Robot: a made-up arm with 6 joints.
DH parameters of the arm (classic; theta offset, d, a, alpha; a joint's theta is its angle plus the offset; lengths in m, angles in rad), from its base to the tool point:
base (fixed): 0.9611 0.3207 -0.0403 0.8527
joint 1: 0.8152 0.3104 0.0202 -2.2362
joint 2: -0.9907 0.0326 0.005 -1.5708
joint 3: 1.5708 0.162 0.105 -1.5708
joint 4: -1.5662 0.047 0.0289 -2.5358
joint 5: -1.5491 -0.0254 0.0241 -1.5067
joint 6: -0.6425 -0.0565 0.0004 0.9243
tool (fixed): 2.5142 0.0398 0 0
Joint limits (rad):
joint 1: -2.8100..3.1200
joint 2: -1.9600..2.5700
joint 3: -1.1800..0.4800
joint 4: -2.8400..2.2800
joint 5: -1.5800..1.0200
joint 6: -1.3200..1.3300
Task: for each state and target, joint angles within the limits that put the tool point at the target. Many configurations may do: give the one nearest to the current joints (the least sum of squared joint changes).
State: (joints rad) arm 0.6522 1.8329 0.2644 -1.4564 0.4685 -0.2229
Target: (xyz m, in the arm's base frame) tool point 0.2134 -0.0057 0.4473
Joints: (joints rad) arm 1.0889 1.0474 0.2890 -1.4738 0.3340 -0.2892
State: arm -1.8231 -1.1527 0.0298 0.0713 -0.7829 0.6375
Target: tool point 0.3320 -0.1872 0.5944
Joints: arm -1.5939 -1.6652 -0.3878 0.0314 -0.6936 0.5235
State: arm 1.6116 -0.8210 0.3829 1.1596 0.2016 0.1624
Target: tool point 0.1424 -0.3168 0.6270
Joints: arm 2.1387 -1.4709 -0.0943 1.3484 0.0950 0.3783
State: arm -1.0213 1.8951 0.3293 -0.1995 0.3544 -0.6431
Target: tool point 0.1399 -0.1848 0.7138
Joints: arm -1.9218 2.5700 0.4800 -0.0946 0.9452 -0.4382
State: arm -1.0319 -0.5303 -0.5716 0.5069 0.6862 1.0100
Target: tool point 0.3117 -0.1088 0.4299
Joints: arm -0.8323 -0.2088 -0.2504 1.1225 0.0978 0.9728
